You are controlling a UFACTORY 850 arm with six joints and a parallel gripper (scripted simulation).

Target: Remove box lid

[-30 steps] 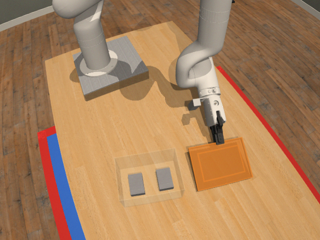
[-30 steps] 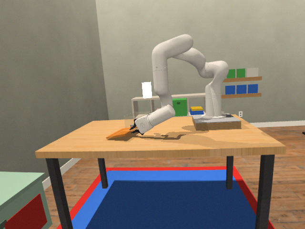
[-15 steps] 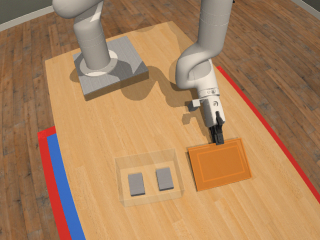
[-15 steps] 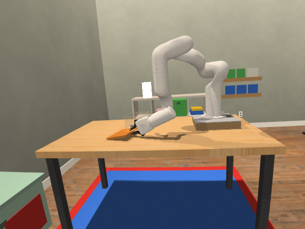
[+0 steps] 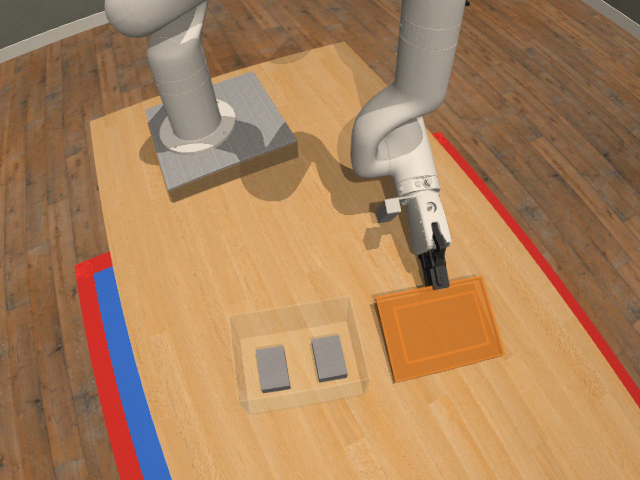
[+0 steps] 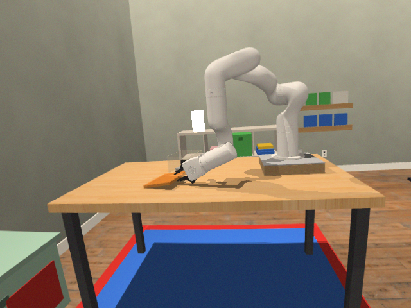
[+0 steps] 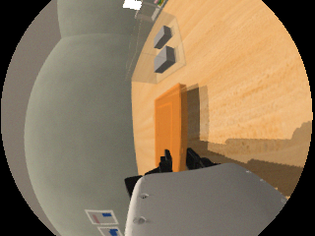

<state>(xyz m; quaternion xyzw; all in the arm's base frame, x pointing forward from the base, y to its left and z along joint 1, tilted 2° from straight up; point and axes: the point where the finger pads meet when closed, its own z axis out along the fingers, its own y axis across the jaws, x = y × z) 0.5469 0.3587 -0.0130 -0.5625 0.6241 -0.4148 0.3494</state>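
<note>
Right now the orange lid is 80 mm ahead of my hand, 20 mm to the right of it and 20 mm below it. Round my hand: clear box 280 mm to the right, 70 mm ahead, 10 mm above.
</note>
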